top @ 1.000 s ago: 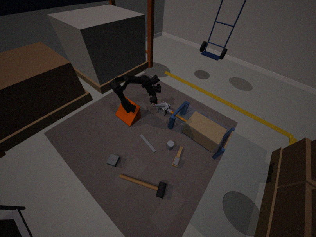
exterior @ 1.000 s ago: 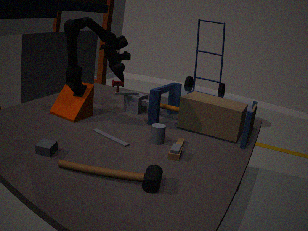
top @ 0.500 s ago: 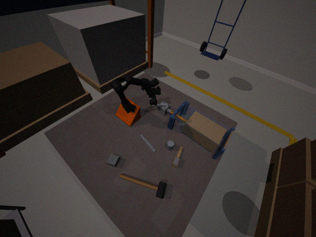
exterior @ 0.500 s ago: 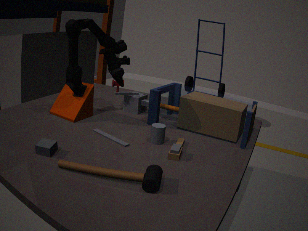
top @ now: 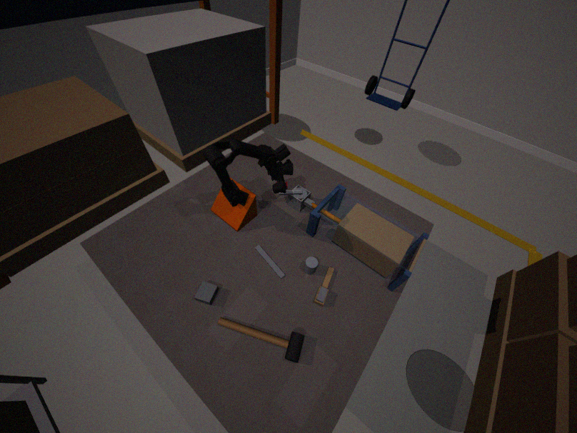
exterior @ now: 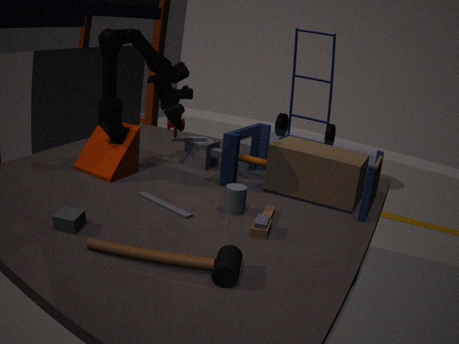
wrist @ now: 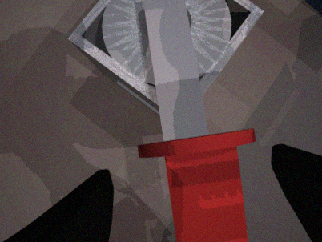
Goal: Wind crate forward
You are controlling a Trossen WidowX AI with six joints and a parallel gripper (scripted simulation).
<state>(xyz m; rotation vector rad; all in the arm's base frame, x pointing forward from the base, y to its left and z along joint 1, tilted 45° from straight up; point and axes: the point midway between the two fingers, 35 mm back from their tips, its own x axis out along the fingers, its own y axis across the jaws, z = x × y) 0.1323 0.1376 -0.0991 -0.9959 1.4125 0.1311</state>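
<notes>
Now: the red knob 1 cm to the right of my gripper tip and 1 cm behind it. Round my gripper tip: flat grey bar 33 cm to the right, 14 cm ahead, 13 cm below; grey winch 10 cm below, 5 cm to the left, 5 cm ahead; small wooden tool 41 cm ahead, 30 cm to the right, 11 cm below.
</notes>
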